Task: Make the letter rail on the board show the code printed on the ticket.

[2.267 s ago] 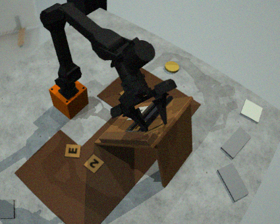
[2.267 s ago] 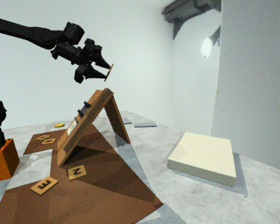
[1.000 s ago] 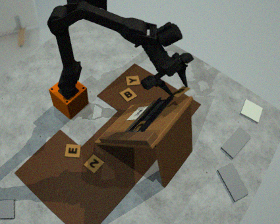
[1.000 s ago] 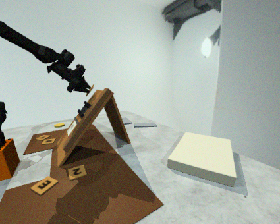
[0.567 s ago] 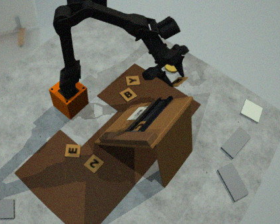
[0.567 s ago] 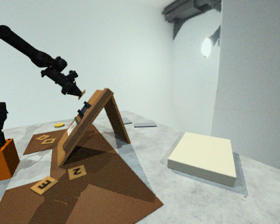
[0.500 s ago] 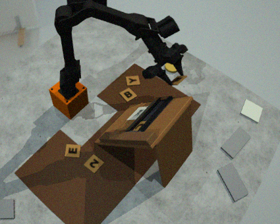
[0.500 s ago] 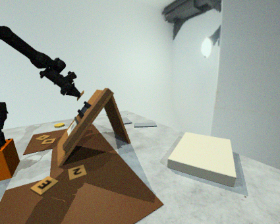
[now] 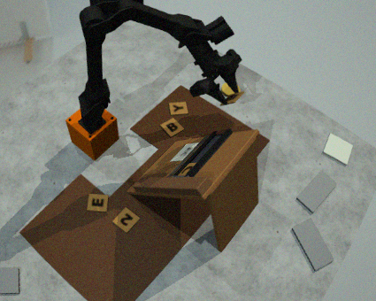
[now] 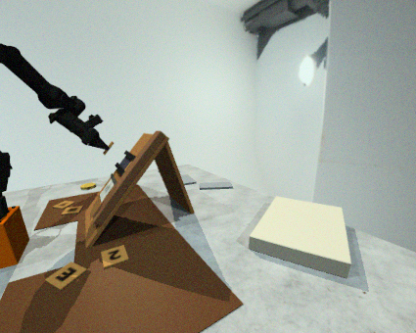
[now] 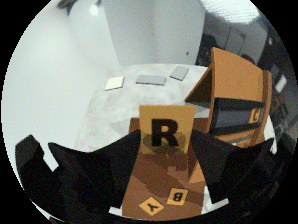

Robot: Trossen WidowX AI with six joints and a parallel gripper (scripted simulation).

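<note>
The white ticket lies 160 mm to the right of my gripper tip, 110 mm below it and 20 mm behind it. Round my gripper tip: yellow disc 210 mm to the left, 200 mm below, 120 mm behind; then cream plate 330 mm ahead, 280 mm to the left, 210 mm below; then letter tile right at my gripper tip.
</note>
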